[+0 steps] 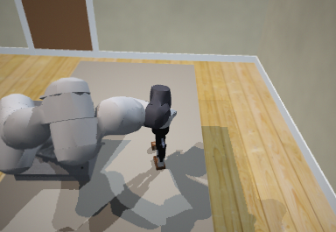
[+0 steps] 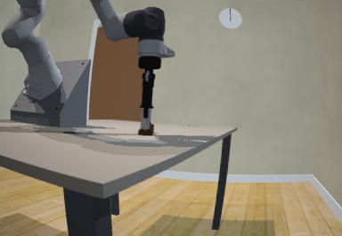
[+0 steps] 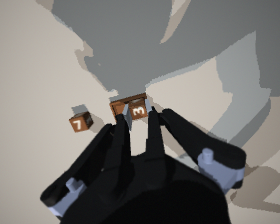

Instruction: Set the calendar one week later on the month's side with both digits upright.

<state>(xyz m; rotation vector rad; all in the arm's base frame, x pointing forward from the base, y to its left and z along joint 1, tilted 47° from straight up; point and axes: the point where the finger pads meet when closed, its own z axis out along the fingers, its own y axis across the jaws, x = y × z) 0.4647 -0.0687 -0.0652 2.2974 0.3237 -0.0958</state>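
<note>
Right now the brown tray is 1 cm behind my hand, 2 cm to the left of it and 4 cm below it.
</note>
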